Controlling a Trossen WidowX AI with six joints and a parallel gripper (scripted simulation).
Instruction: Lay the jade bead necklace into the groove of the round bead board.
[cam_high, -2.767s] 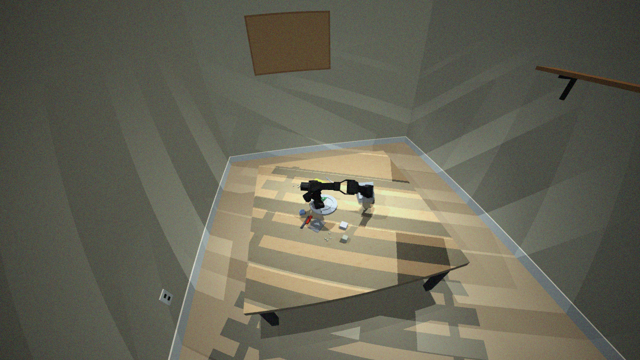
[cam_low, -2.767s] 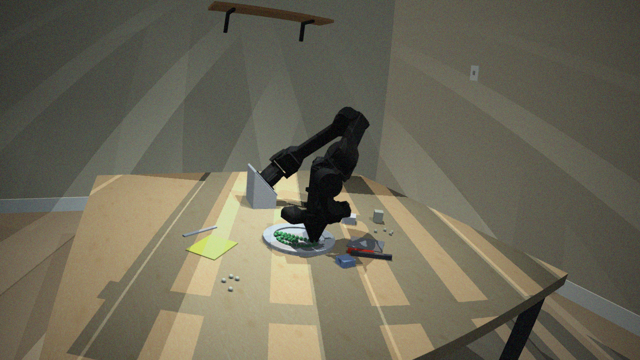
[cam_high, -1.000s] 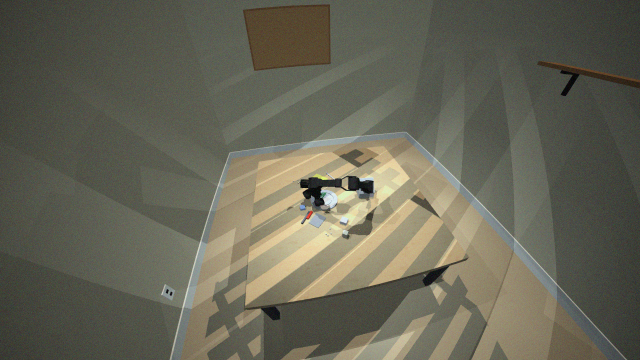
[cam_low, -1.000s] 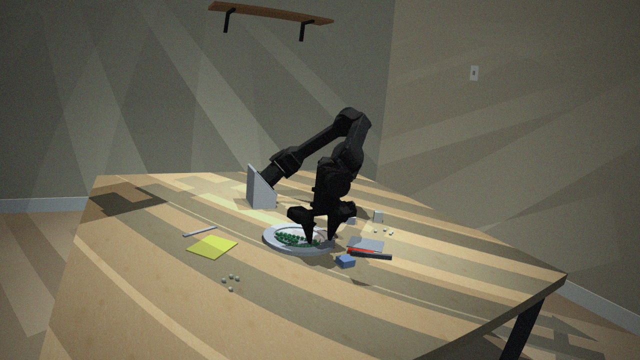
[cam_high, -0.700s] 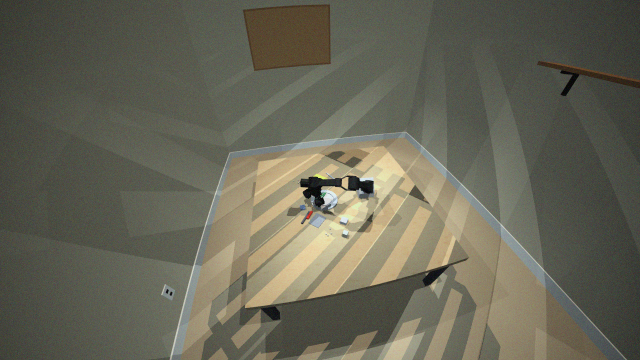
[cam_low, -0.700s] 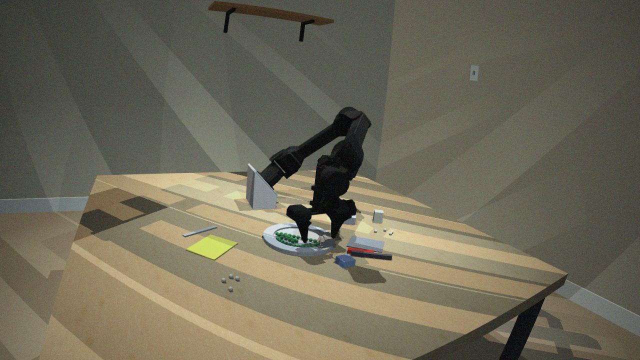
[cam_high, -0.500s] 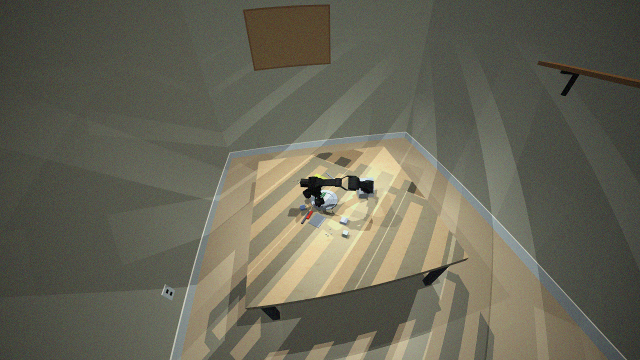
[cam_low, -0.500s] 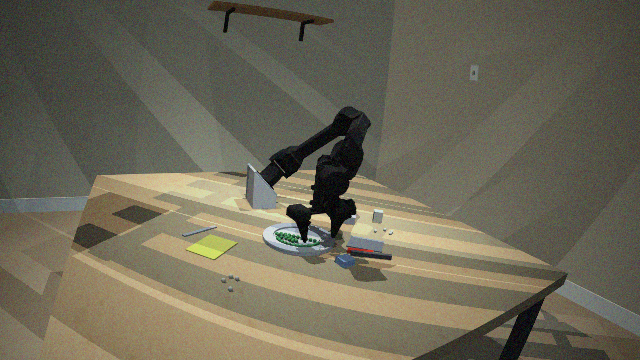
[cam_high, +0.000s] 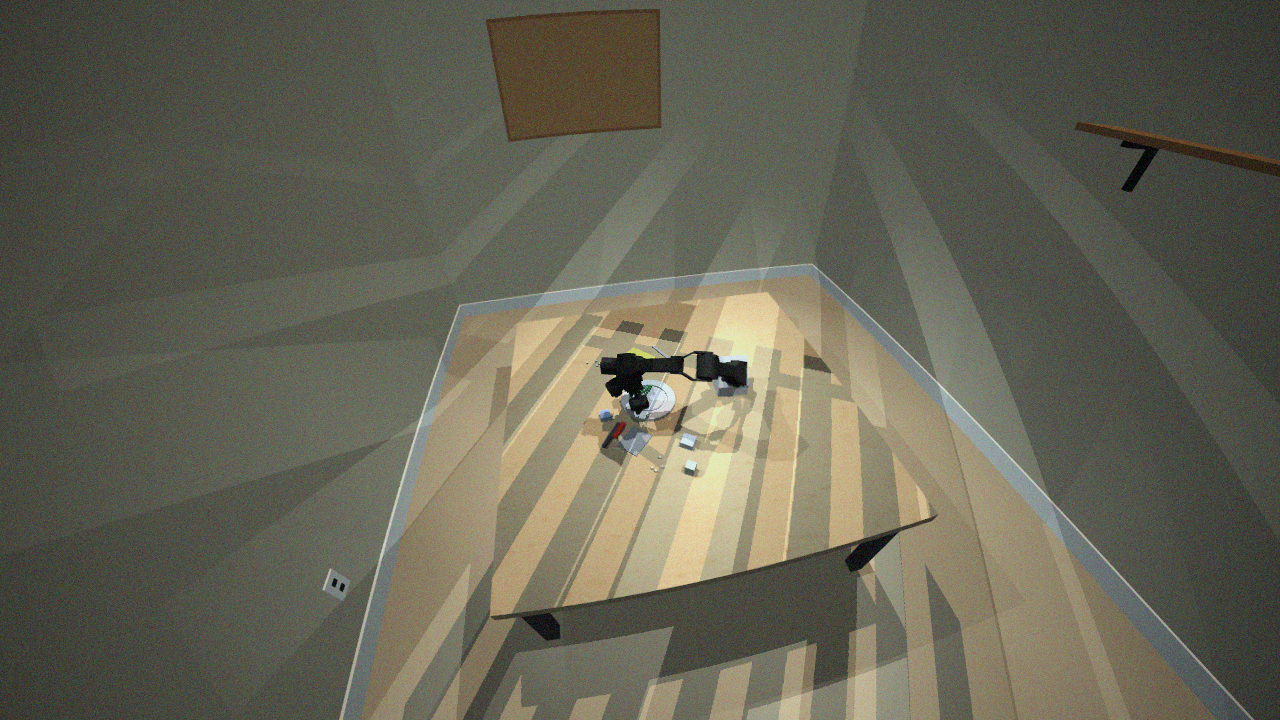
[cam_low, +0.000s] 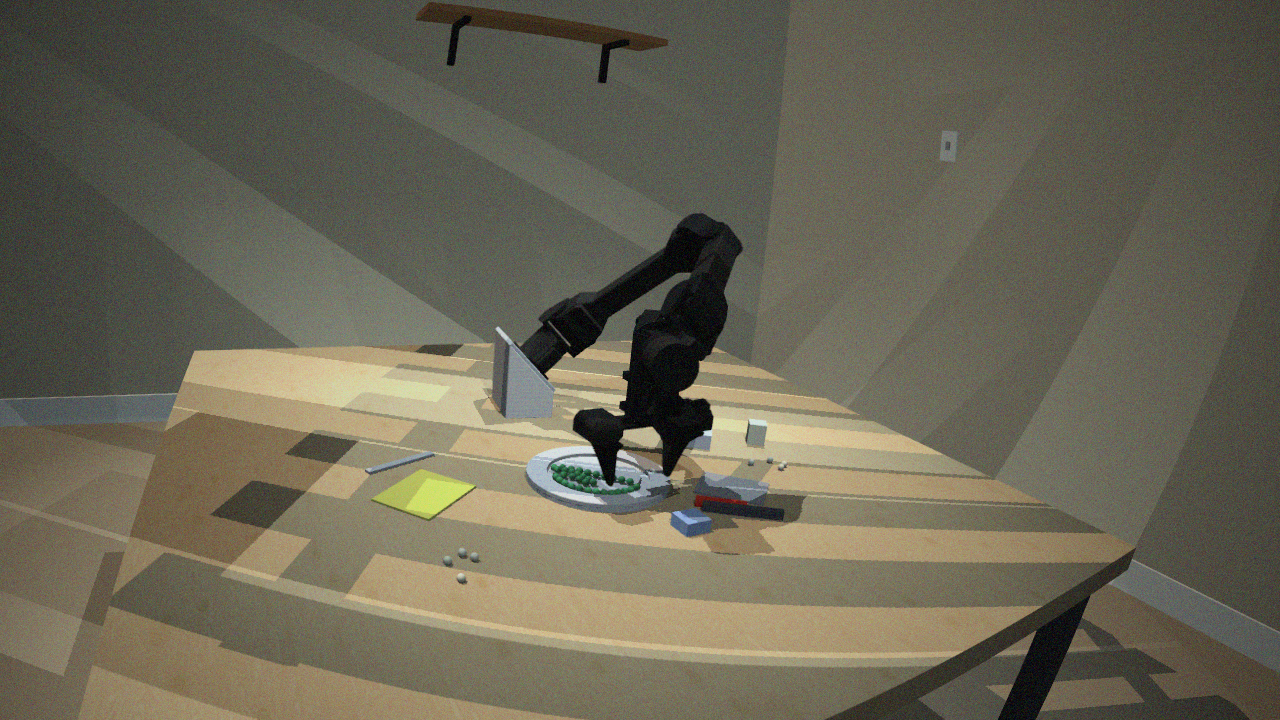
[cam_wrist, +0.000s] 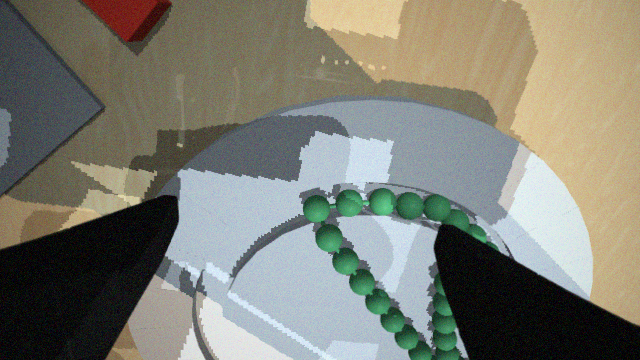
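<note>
Now: gripper tip 60 mm past the round grey bead board, 30 mm to the left of it and 10 mm above it. Also, from my gripper tip: grey plate: 140 mm to the left, 40 mm ahead, 20 mm below; blue block: 110 mm ahead, 10 mm to the left, 10 mm below; red and black pen: 90 mm to the left, 90 mm ahead, 20 mm below.
</note>
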